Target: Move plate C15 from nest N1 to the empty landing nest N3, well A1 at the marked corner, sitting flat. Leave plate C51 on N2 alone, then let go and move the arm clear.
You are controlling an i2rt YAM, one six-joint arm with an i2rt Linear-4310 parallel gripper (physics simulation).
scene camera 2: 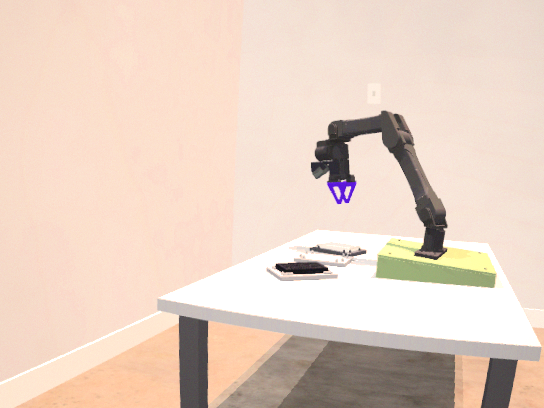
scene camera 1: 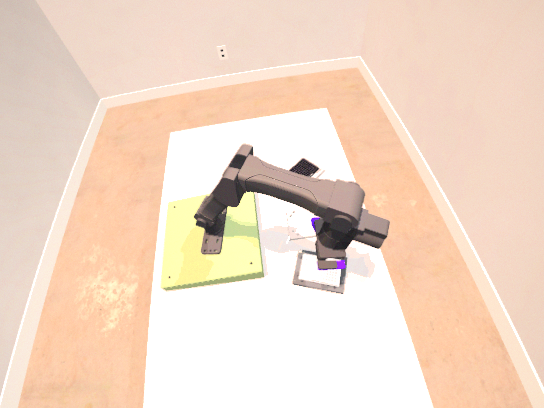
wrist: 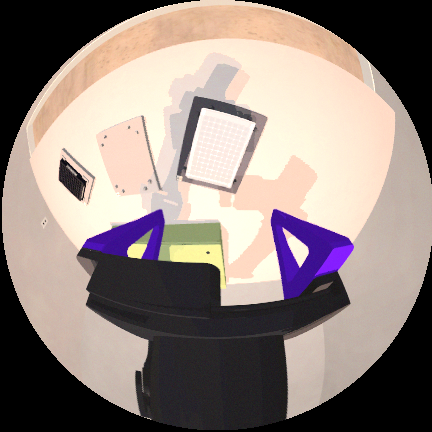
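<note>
My gripper [scene camera 1: 326, 244] [scene camera 2: 343, 202] [wrist: 217, 214] is open and empty, high above the table, fingers pointing down. A white plate [scene camera 1: 314, 275] [scene camera 2: 341, 247] [wrist: 220, 147] sits on the dark grey nest [scene camera 1: 320, 287] [wrist: 189, 130], ahead of the fingertips in the wrist view. A black plate [scene camera 1: 303, 167] [scene camera 2: 301, 268] [wrist: 72, 180] sits on a light nest [scene camera 2: 300, 276] [wrist: 89, 186]. Between them lies the pale empty nest [scene camera 1: 299, 231] [scene camera 2: 322, 259] [wrist: 125, 160] with small corner pegs. Plate and nest labels and the marked corner are not readable.
The yellow-green base block [scene camera 1: 185, 250] [scene camera 2: 425, 274] [wrist: 192, 233] carries the arm beside the nests. The arm crosses above the table [scene camera 1: 225, 340] [scene camera 2: 240, 305] and partly hides the empty nest in scene camera 1. Arm shadows fall around the nests.
</note>
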